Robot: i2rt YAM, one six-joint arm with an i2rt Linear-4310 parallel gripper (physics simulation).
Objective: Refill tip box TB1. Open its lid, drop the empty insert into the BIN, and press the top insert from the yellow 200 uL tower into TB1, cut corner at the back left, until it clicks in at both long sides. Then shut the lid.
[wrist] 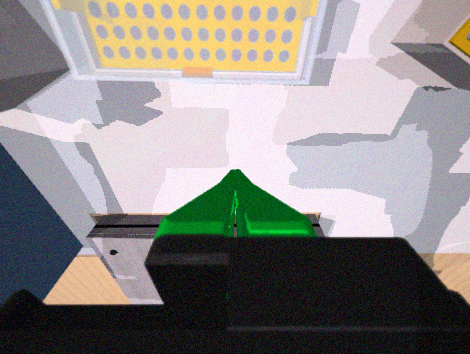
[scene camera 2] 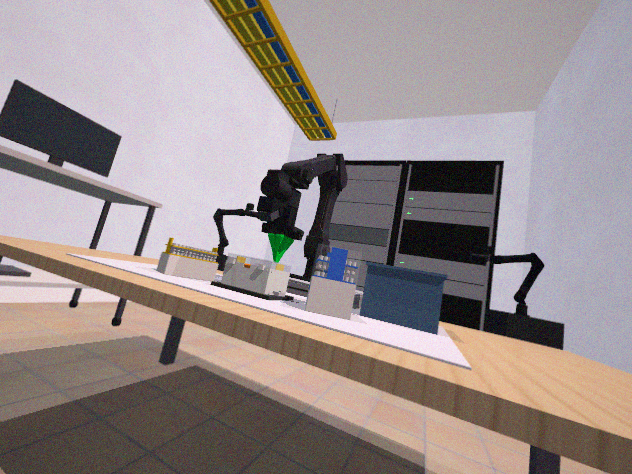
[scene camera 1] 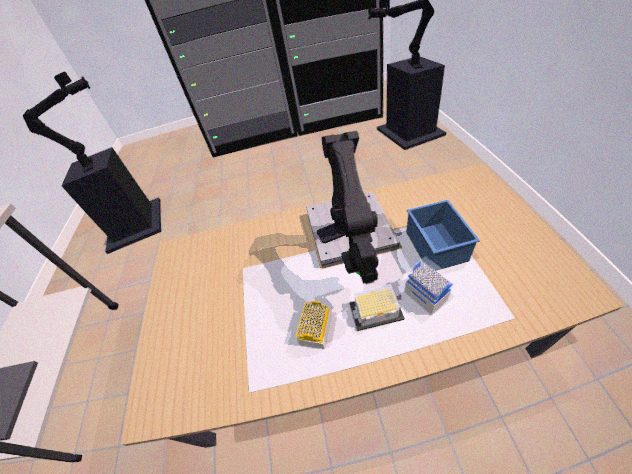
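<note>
Tip box TB1 (scene camera 1: 376,304) (scene camera 2: 252,276) (wrist: 197,42) stands mid-mat with its clear lid down; a yellow insert shows through it. An orange tab (wrist: 198,72) is on its robot-side edge in the wrist view. My gripper (scene camera 2: 277,259) (wrist: 235,177) is shut and empty, pointing down on the robot side of TB1, its tips apart from the box in the wrist view. In scene view 1 the arm mostly hides the fingers. The yellow tower (scene camera 1: 312,321) (scene camera 2: 188,265) stands left of TB1 in scene view 1. The blue BIN (scene camera 1: 441,229) (scene camera 2: 403,298) (wrist: 30,215) is at the back right.
A tower with blue inserts (scene camera 1: 429,285) (scene camera 2: 331,295) stands between TB1 and the BIN. TB1 sits in a dark holder (scene camera 1: 380,322). The robot's grey base plate (scene camera 1: 325,251) (wrist: 132,265) lies behind the white mat (scene camera 1: 275,364).
</note>
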